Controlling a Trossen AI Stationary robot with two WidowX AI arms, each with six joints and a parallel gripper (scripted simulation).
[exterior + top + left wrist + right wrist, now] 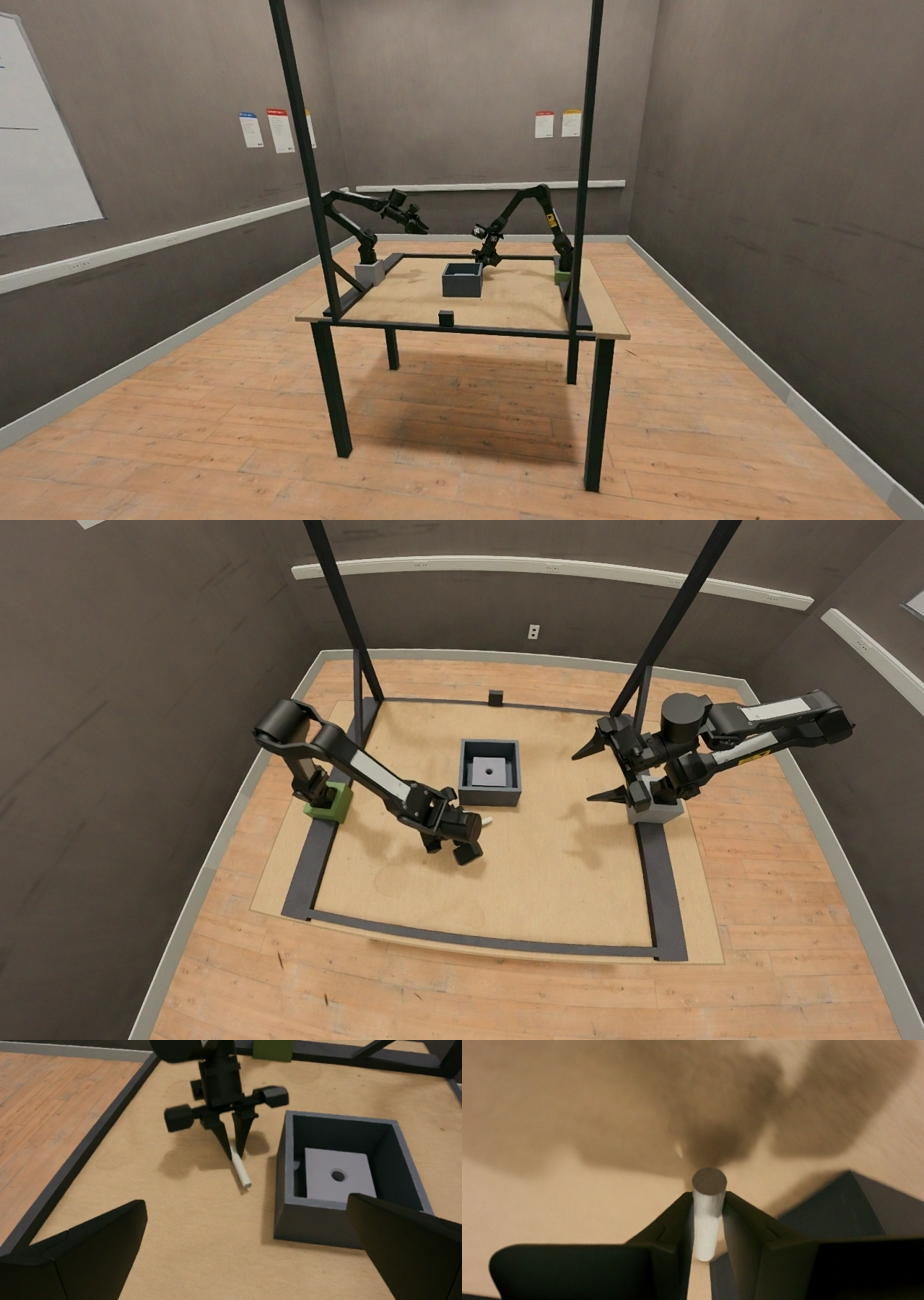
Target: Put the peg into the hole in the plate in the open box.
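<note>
My right hand is 3 cm to the right of the peg, 3 cm above it and 2 cm past it. Also, from my right hand: dark border strip (27 cm ahead, 4 cm below, 3 cm to the left); then grey plate (16 cm behind, 6 cm to the left, 1 cm below).
</note>
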